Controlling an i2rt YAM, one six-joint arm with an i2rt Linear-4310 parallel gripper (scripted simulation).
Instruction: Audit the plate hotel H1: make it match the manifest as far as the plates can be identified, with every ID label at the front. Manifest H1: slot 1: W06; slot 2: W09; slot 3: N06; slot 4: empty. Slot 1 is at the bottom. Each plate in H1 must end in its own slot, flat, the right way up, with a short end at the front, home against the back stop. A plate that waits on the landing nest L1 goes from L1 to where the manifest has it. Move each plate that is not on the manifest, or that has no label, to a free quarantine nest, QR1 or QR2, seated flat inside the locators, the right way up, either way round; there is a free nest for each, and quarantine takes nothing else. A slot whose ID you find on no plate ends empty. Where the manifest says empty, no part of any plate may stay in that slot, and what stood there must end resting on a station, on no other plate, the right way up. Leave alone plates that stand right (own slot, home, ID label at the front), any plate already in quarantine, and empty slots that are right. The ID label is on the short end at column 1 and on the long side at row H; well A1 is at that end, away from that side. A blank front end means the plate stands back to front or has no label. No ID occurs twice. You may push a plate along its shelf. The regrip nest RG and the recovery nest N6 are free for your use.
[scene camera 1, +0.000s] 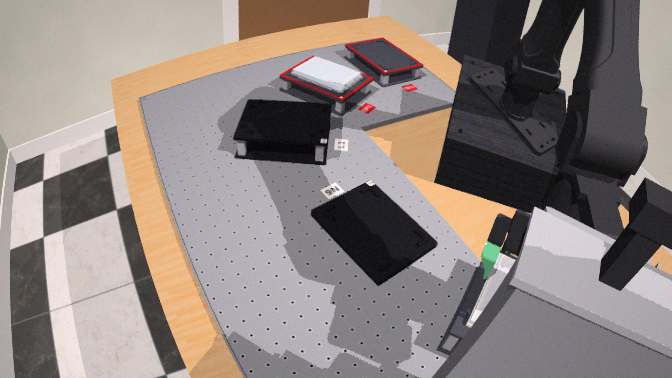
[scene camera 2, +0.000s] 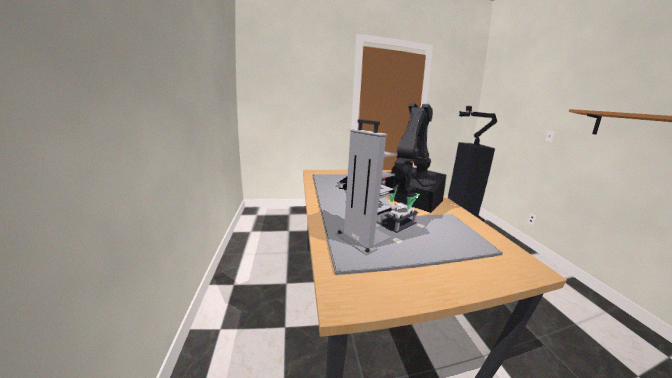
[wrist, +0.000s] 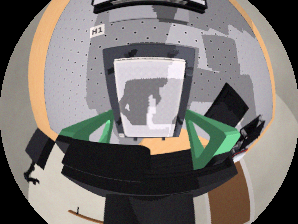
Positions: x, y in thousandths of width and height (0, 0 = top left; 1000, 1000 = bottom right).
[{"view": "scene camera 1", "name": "my gripper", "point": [767, 766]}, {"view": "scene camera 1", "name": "white plate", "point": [749, 697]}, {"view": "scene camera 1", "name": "white plate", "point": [487, 197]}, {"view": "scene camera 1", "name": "flat black nest N6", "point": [542, 599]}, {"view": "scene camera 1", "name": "black landing nest L1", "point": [431, 324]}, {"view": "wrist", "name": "my gripper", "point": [502, 507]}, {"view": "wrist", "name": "white plate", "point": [502, 400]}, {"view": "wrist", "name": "flat black nest N6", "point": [770, 493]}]
